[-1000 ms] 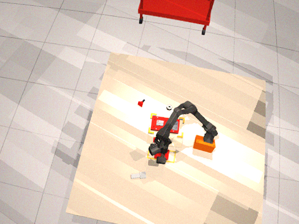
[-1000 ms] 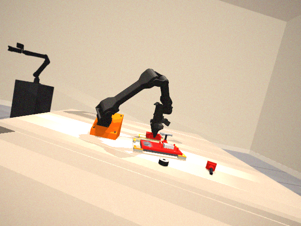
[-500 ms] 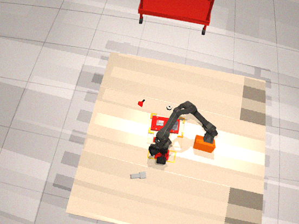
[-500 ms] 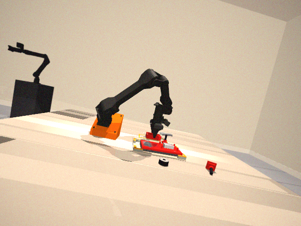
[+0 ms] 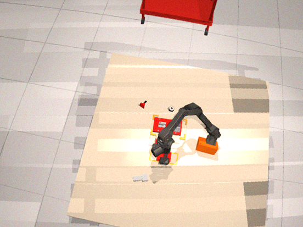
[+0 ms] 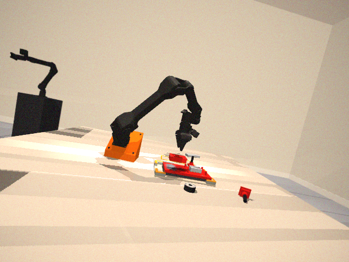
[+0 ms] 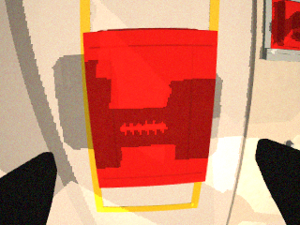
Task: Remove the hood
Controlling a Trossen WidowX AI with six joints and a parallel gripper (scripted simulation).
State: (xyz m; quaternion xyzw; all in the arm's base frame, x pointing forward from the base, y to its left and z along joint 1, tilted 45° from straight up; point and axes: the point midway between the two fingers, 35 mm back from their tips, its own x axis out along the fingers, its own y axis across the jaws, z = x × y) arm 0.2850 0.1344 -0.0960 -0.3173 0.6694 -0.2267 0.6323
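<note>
The hood lies 50 mm below my gripper tip. Also, from my gripper tip: white piece: 110 mm ahead, 190 mm to the left, 60 mm below; then black wheel: 40 mm ahead, 370 mm to the right, 60 mm below.
</note>
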